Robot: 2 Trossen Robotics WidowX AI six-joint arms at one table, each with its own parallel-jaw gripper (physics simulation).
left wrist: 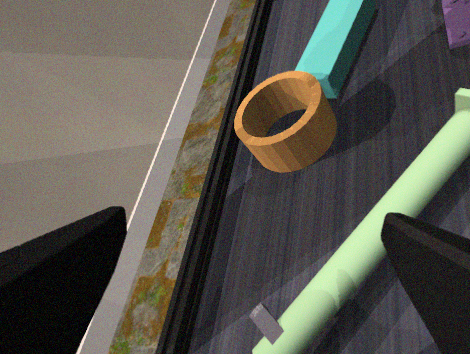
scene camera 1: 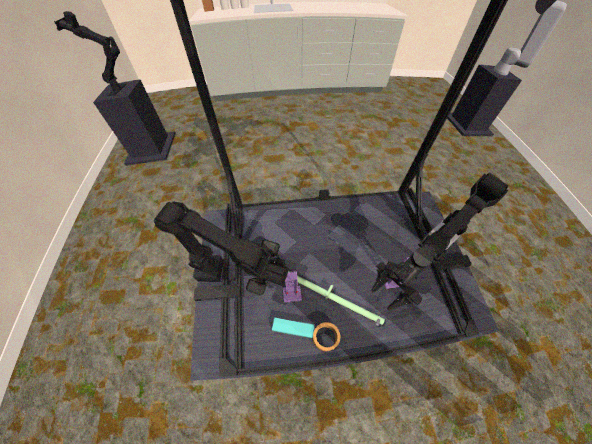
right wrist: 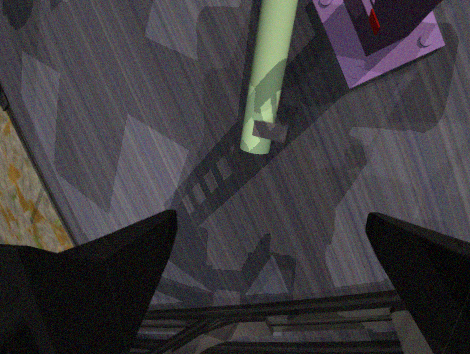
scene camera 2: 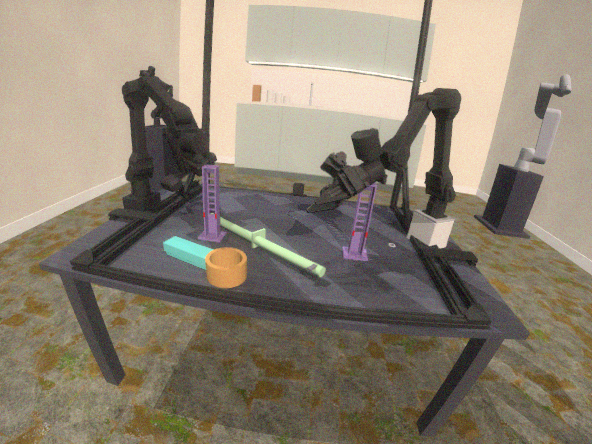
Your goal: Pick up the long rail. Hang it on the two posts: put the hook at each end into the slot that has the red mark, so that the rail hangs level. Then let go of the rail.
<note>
My left gripper (scene camera 2: 311,207) is open and holds nothing. Also in view: a pale green rail (scene camera 2: 257,238). On the table rest a teal block (scene camera 2: 192,253) and an orange ring (scene camera 2: 225,267). Further things: my right gripper (scene camera 2: 198,192).
The pale green rail is seen too in the left wrist view (left wrist: 322,298) and in the right wrist view (right wrist: 273,36). The teal block also shows in the left wrist view (left wrist: 330,52). The orange ring also shows in the left wrist view (left wrist: 302,144). The right wrist view misses the teal block: it is out of frame. The right wrist view misses the orange ring: it is out of frame.
</note>
